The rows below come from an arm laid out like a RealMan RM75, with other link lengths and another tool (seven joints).
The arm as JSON. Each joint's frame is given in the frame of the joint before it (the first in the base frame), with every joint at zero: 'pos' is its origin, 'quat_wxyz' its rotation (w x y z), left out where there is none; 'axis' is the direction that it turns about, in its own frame. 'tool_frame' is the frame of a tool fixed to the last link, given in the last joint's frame.
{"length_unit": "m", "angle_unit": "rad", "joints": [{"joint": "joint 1", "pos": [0.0, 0.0, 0.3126], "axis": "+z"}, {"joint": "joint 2", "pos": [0.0, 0.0, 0.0], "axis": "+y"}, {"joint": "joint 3", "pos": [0.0, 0.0, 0.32], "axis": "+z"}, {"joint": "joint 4", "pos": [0.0, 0.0, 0.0], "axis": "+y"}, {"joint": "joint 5", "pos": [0.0, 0.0, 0.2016], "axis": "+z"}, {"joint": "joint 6", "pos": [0.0, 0.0, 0.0], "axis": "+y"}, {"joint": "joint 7", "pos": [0.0, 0.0, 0.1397], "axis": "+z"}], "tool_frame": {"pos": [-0.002, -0.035, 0.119], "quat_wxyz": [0.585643, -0.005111, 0.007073, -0.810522]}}
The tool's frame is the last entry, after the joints.
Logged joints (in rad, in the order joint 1, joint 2, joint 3, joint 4, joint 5, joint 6, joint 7), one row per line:
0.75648, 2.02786, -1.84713, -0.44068, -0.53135, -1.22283, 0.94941
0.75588, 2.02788, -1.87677, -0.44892, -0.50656, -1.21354, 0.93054
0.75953, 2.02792, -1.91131, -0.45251, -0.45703, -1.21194, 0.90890
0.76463, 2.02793, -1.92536, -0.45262, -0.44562, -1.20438, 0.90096
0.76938, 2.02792, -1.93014, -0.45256, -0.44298, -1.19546, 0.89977
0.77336, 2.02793, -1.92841, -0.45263, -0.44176, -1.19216, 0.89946
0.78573, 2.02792, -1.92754, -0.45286, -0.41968, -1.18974, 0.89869
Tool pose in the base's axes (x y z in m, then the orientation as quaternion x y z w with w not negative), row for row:
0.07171, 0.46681, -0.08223, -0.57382, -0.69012, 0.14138, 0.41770
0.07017, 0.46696, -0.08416, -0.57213, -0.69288, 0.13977, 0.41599
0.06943, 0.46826, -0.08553, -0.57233, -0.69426, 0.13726, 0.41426
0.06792, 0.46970, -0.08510, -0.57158, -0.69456, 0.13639, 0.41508
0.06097, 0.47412, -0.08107, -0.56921, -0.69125, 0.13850, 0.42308
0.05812, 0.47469, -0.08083, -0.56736, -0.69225, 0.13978, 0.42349
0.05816, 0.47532, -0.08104, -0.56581, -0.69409, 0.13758, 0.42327
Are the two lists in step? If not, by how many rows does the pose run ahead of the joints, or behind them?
The pose runs 2 rows ahead of the joints: the pose in row i belongs to the joints in row i + 2.
